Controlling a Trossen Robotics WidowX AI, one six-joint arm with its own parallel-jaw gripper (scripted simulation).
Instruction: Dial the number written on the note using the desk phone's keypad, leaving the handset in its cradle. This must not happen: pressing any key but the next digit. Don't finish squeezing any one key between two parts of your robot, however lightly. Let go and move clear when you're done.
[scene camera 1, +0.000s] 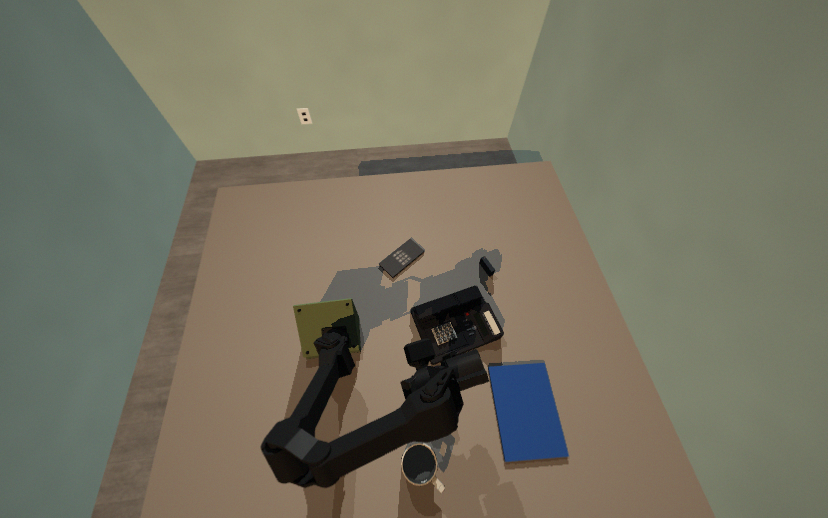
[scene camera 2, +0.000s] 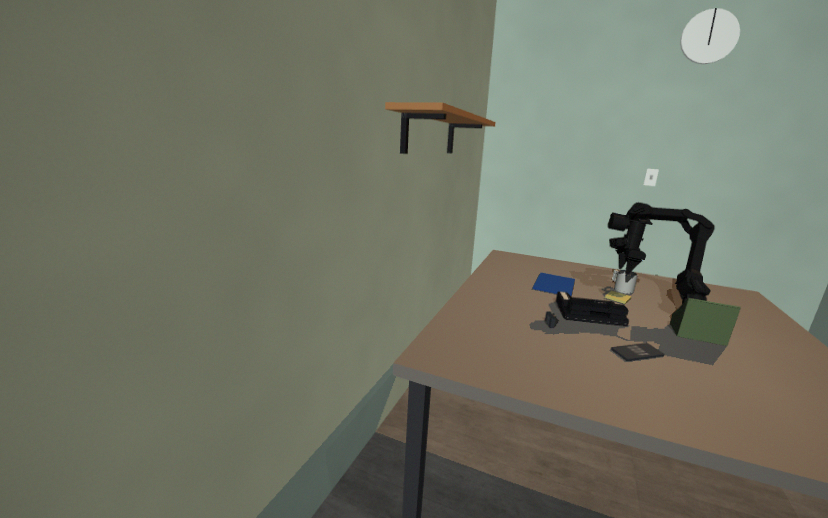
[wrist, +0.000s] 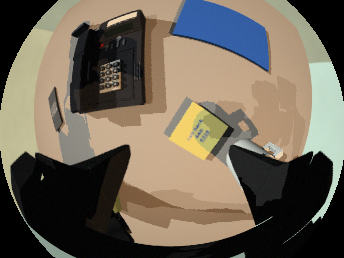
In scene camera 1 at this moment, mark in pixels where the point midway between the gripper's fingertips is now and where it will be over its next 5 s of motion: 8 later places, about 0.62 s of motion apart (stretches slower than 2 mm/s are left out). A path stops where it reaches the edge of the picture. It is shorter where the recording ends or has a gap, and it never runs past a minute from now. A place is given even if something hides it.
My gripper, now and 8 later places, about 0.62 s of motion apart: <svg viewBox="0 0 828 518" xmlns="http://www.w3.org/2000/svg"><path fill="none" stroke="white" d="M429 387L427 403L443 411L432 418L420 422L433 390L447 326L449 318L445 324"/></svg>
